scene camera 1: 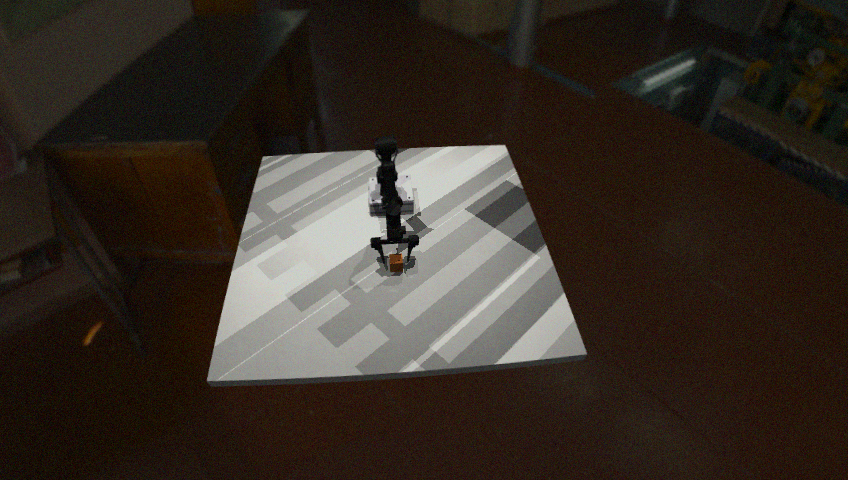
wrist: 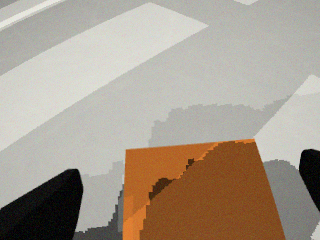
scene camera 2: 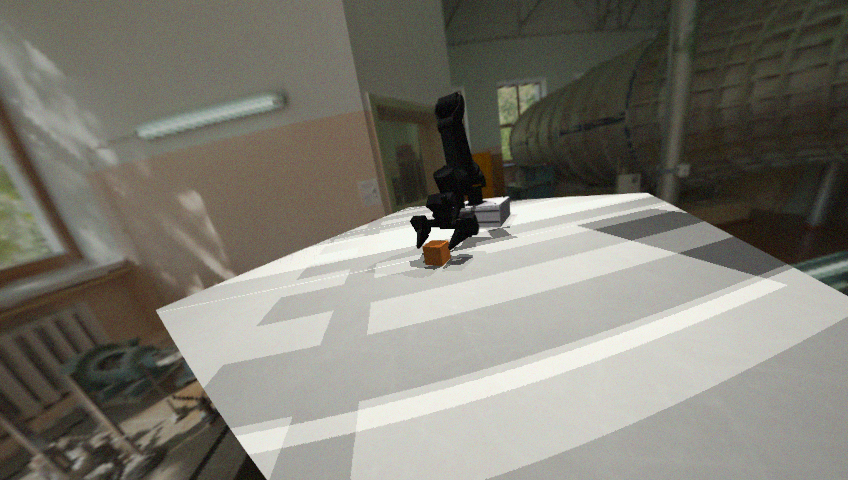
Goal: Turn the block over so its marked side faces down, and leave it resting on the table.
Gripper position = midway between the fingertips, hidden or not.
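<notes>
There is an orange block (wrist: 222,183) that I can see. My own gripper (scene camera 2: 432,248) (scene camera 1: 396,262) (wrist: 193,171) is open, and it holds nothing.
</notes>
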